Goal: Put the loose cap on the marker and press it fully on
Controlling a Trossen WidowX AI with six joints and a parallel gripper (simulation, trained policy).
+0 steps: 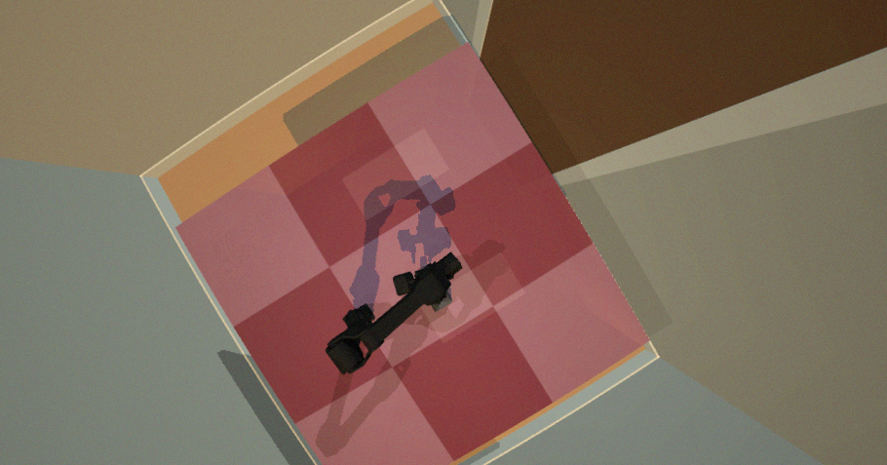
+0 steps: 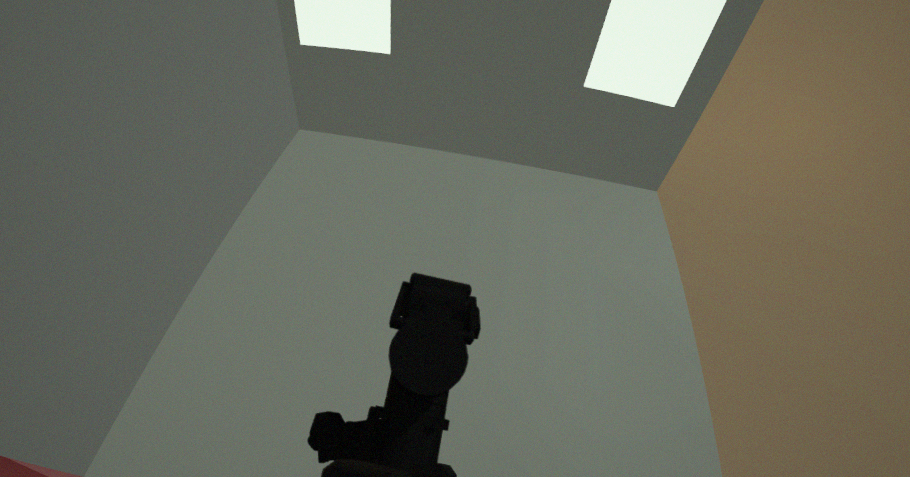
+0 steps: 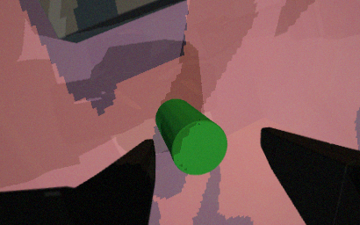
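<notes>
My gripper tip is now 10 mm short of the green cap, 10 mm to the left of it and 10 mm above it.
</notes>
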